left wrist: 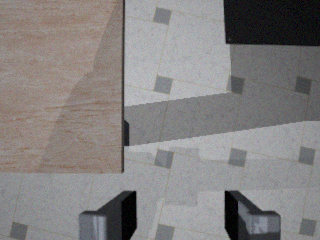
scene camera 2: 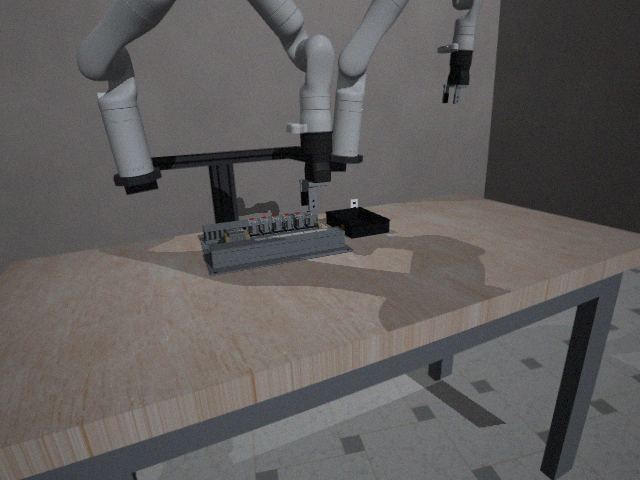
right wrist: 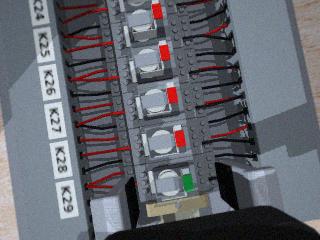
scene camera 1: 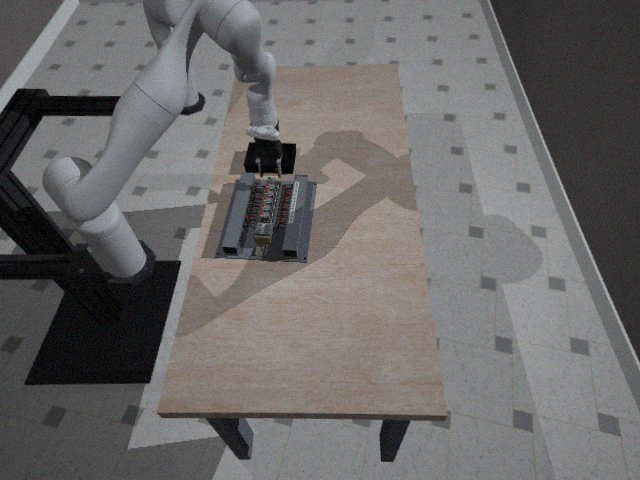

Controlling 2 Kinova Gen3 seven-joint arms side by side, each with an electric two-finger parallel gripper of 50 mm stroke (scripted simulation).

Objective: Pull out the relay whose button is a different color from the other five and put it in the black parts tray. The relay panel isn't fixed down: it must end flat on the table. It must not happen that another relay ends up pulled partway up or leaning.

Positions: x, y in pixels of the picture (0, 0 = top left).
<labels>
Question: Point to a grey relay panel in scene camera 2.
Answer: At 235, 253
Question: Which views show the black parts tray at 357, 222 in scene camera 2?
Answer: Scene camera 2 and scene camera 1 only.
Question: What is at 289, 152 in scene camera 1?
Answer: A black parts tray.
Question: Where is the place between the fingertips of the left gripper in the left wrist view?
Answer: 180, 209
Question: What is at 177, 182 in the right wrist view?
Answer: A green-button relay.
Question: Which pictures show the left gripper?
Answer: The left wrist view and scene camera 2 only.
</labels>
